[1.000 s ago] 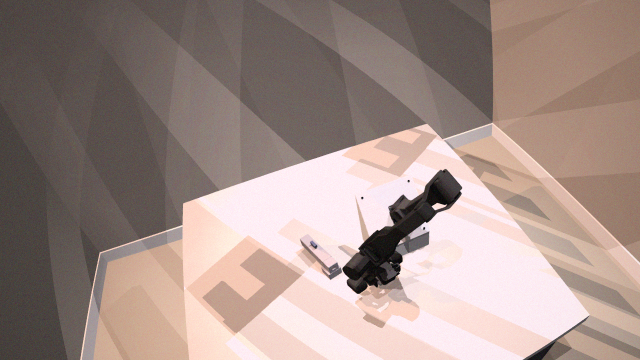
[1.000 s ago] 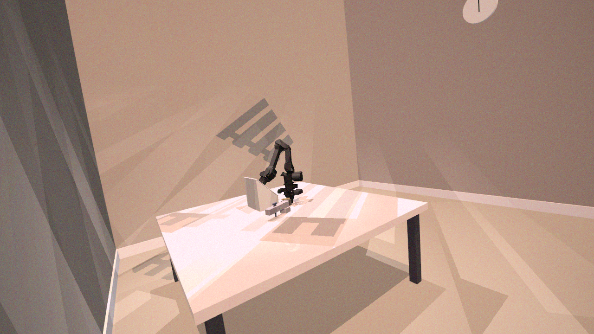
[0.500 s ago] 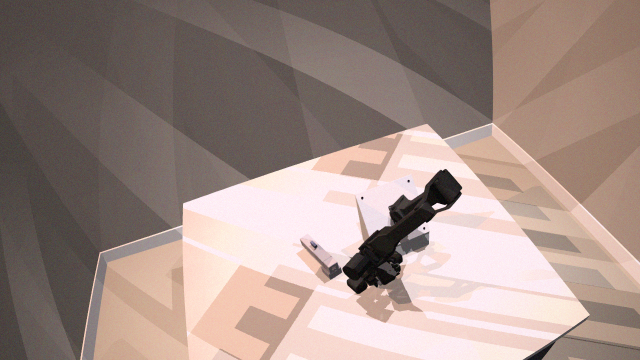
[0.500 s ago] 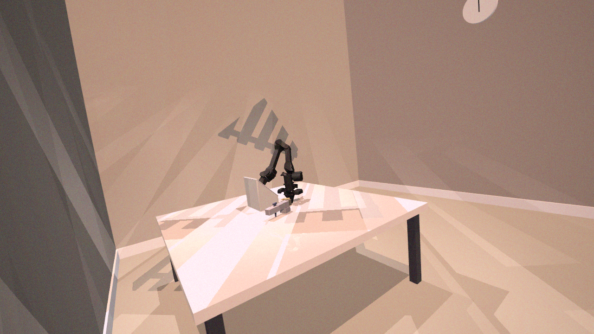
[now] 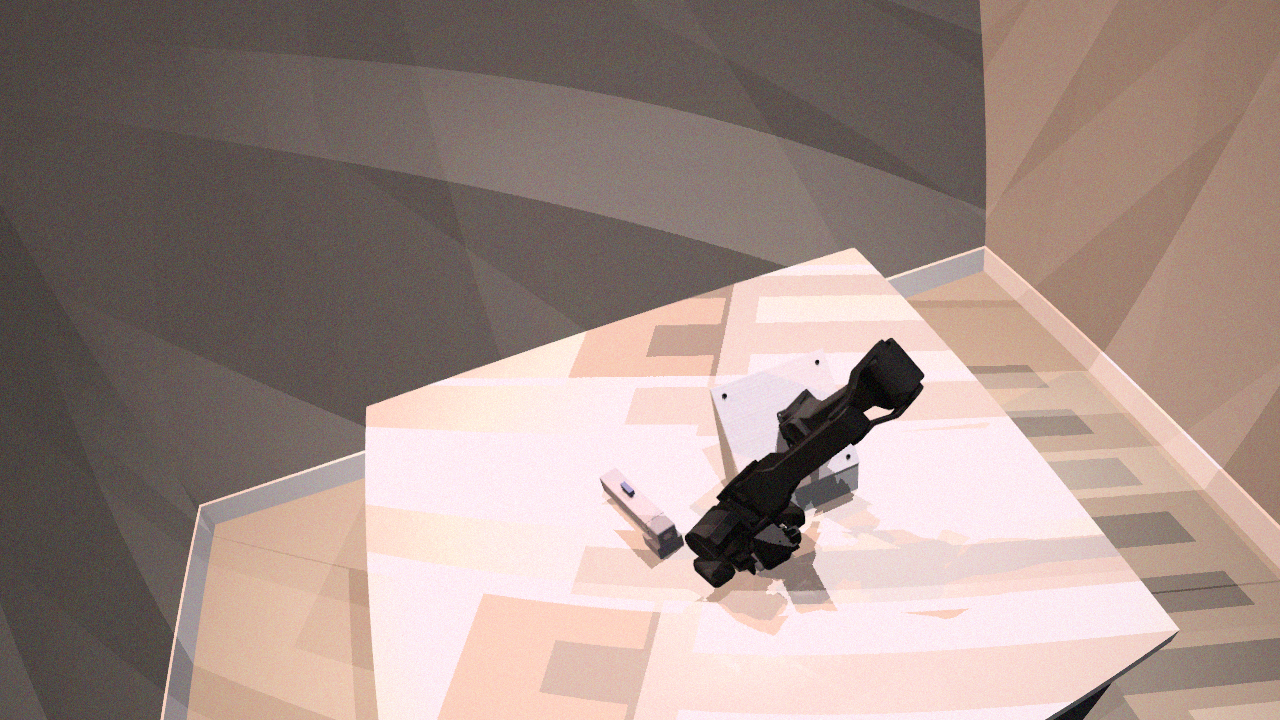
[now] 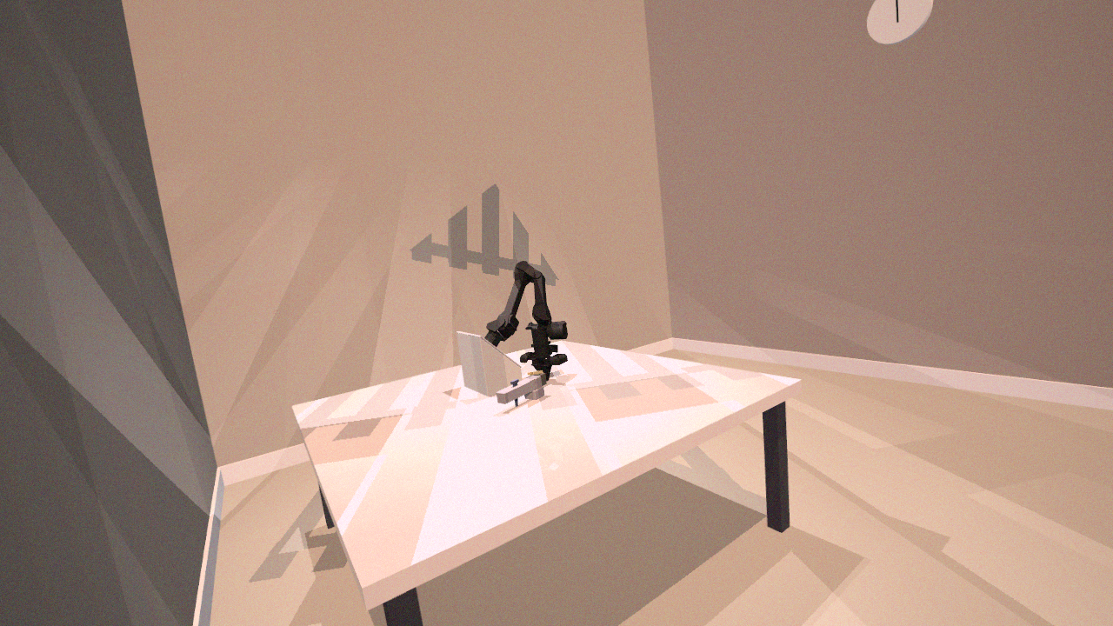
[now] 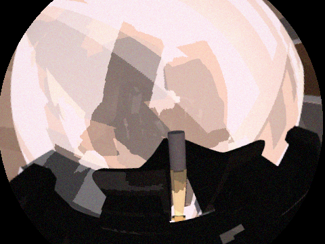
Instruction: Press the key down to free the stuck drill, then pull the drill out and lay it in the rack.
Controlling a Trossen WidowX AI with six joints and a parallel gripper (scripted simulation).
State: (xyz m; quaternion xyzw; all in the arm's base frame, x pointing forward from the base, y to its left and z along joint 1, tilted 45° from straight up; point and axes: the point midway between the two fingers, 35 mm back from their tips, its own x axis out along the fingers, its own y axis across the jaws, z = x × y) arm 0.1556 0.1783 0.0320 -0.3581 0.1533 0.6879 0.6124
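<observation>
The drill is 1 cm ahead of my gripper tip, 4 cm to the right of it and 4 cm above it. Round my gripper tip: blue key: 14 cm ahead, 22 cm to the right, 5 cm above; then grey sleeve fixture: 14 cm ahead, 19 cm to the right, 4 cm above.
</observation>
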